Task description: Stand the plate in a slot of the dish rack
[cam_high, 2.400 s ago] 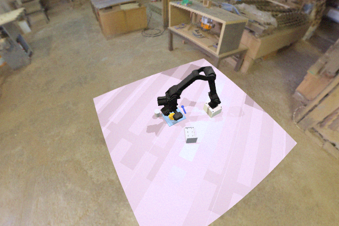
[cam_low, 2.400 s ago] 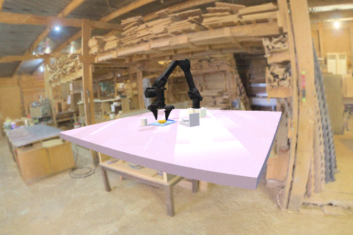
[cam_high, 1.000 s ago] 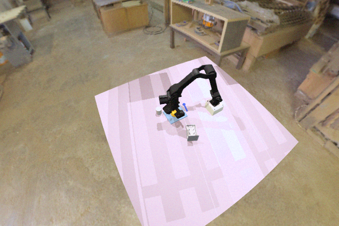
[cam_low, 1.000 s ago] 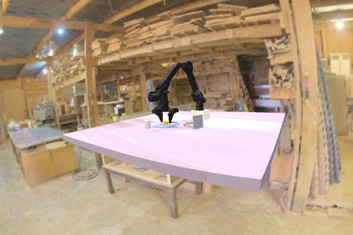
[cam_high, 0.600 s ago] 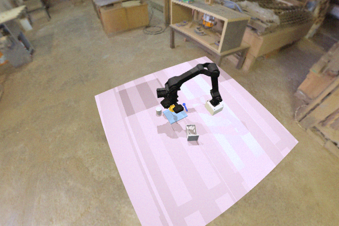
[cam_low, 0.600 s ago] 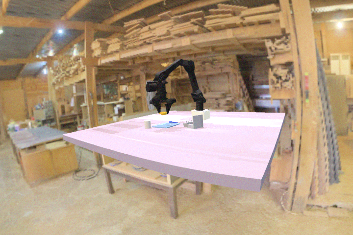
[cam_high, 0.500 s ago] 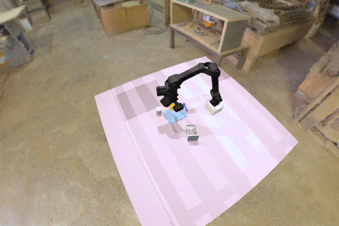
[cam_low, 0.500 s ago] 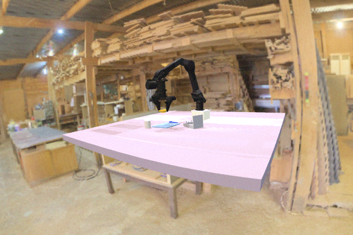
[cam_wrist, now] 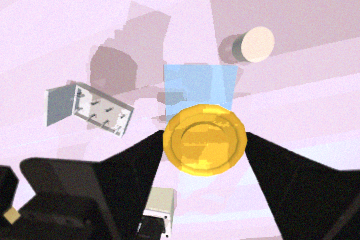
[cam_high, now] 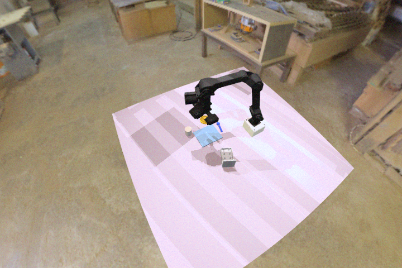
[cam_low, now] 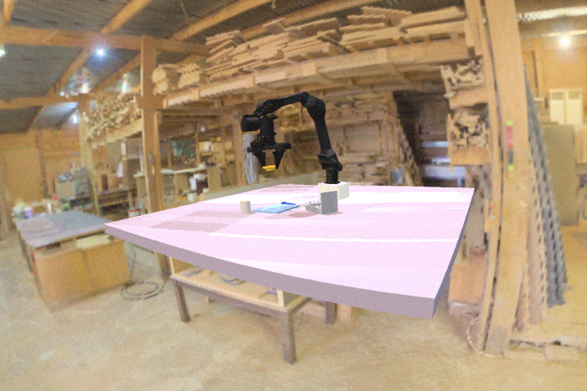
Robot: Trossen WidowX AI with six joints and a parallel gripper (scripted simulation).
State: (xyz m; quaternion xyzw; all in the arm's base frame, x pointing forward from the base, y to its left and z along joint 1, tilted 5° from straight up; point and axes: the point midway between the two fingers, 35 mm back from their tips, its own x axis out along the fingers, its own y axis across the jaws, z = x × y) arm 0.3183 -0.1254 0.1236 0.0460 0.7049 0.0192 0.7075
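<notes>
Right now my gripper tip is 3 cm past the grey dish rack, 20 cm to the right of it and 14 cm above it. The rest, counted from my gripper tip: yellow plate (1 cm above); then light blue mat (3 cm behind, 16 cm below); then white cup (7 cm ahead, 8 cm to the right, 14 cm below).
</notes>
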